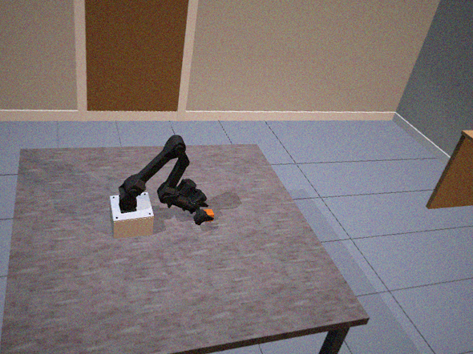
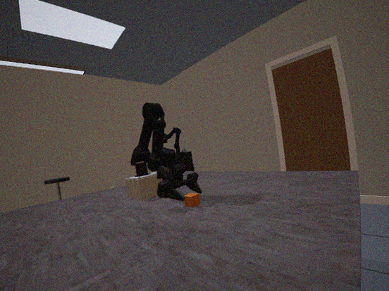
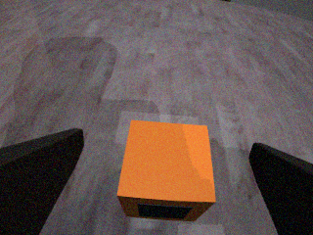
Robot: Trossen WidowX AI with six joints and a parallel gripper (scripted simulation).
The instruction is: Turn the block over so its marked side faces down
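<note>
My gripper tip is now 2 cm past the orange block and 2 cm above it.
</note>
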